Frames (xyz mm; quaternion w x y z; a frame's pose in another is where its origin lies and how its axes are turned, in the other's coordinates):
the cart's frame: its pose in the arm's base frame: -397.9 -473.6 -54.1 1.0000 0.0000 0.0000 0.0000
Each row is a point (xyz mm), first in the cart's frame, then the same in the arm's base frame.
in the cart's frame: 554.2 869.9 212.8
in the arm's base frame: 156.3 396.3 158.7
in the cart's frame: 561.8 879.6 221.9
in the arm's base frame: 163.9 406.0 167.8
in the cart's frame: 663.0 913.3 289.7
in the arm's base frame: 265.1 439.7 235.6
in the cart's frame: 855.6 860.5 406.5
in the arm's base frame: 457.7 386.9 352.4
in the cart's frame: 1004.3 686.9 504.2
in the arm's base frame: 606.4 213.3 450.1
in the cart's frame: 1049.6 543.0 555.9
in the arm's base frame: 651.7 69.4 501.8
